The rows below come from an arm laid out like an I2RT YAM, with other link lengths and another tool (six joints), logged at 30 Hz.
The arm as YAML. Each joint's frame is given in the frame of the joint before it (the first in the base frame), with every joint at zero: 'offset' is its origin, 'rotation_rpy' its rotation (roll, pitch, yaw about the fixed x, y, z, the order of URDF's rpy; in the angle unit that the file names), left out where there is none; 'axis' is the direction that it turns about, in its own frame. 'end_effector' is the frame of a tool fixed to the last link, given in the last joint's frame.
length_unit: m
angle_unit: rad
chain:
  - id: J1
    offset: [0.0, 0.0, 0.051]
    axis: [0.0, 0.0, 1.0]
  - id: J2
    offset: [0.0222, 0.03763, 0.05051]
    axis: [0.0, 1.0, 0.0]
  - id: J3
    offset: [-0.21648, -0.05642, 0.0]
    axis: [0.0, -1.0, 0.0]
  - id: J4
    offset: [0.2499, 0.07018, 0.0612]
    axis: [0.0, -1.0, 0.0]
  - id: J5
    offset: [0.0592, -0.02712, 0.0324]
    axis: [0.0, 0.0, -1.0]
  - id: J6
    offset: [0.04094, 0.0, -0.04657]
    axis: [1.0, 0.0, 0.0]
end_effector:
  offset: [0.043, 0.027, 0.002]
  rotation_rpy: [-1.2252, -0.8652, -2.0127]
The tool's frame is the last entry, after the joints.
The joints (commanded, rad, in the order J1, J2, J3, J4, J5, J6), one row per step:
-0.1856 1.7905 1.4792 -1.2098 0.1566 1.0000
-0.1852 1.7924 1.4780 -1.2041 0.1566 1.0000
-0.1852 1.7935 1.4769 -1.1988 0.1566 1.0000
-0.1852 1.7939 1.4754 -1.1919 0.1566 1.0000
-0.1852 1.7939 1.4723 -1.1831 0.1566 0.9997
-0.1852 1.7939 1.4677 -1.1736 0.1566 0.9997
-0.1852 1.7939 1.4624 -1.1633 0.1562 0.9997
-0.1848 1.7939 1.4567 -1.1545 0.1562 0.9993
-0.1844 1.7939 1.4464 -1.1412 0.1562 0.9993
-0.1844 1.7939 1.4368 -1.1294 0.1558 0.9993
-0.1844 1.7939 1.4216 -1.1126 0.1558 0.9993
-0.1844 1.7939 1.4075 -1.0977 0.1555 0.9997
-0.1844 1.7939 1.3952 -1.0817 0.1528 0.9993
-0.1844 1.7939 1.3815 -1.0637 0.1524 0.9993
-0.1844 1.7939 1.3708 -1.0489 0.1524 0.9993
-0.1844 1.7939 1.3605 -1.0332 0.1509 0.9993
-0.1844 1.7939 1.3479 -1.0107 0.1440 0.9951
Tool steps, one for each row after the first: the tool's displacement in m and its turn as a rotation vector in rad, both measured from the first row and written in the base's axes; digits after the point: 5 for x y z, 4 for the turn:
0.00072 0.00000 -0.00084 -0.0005 -0.0026 0.0004
0.00134 -0.00011 -0.00140 -0.0011 -0.0056 0.0004
0.00209 -0.00025 -0.00182 -0.0020 -0.0105 0.0004
0.00283 -0.00038 -0.00251 -0.0030 -0.0161 0.0007
0.00342 -0.00049 -0.00359 -0.0039 -0.0209 0.0007
0.00401 -0.00057 -0.00485 -0.0045 -0.0259 0.0007
0.00433 -0.00048 -0.00625 -0.0050 -0.0289 0.0015
0.00450 -0.00037 -0.00882 -0.0056 -0.0318 0.0019
0.00454 -0.00034 -0.01123 -0.0056 -0.0340 0.0019
0.00429 -0.00030 -0.01507 -0.0059 -0.0356 0.0019
0.00391 -0.00021 -0.01865 -0.0057 -0.0365 0.0016
0.00400 0.00002 -0.02170 -0.0038 -0.0406 0.0022
0.00404 0.00004 -0.02507 -0.0042 -0.0449 0.0022
0.00414 0.00003 -0.02769 -0.0049 -0.0489 0.0022
0.00443 0.00010 -0.03016 -0.0045 -0.0545 0.0023
0.00525 0.00064 -0.03310 0.0002 -0.0648 0.0071

